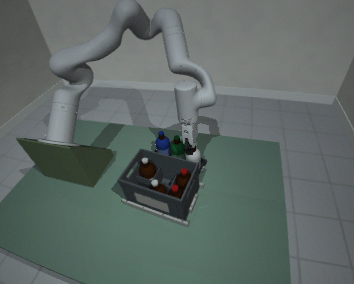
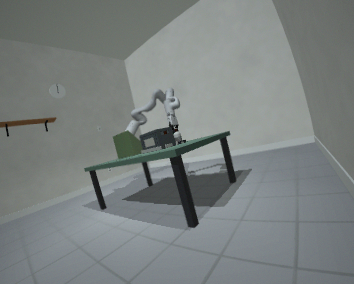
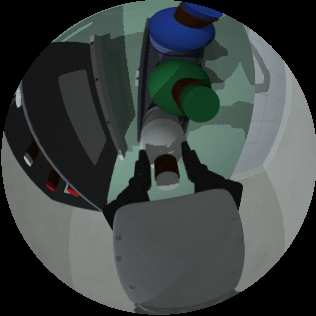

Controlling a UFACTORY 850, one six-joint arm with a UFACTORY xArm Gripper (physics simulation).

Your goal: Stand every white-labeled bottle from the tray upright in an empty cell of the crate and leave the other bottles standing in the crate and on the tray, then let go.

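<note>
A white bottle (image 1: 193, 155) (image 2: 177, 135) (image 3: 162, 134) with a brown neck and white cap stands upright at the near end of the dark tray (image 3: 143, 92). My gripper (image 1: 190, 149) (image 3: 164, 153) is shut on it from both sides, below the neck; whether its base touches the tray is hidden. A green bottle (image 1: 177, 146) (image 3: 172, 85) and a blue bottle (image 1: 162, 144) (image 3: 181, 34) stand beside it on the tray. The grey crate (image 1: 178, 208) (image 2: 162, 139) (image 3: 42, 85) holds two brown bottles with white caps (image 1: 147, 170) (image 1: 157, 189) and two with red caps (image 1: 183, 178) (image 1: 175, 193).
The crate stands close beside the tray, its walls rising between them. Pale rails (image 1: 155, 212) (image 3: 107, 95) run along the crate's base. A green slanted box (image 1: 65, 162) (image 2: 126, 145) stands near the arm's base on the green table (image 1: 240, 230) (image 2: 202, 141).
</note>
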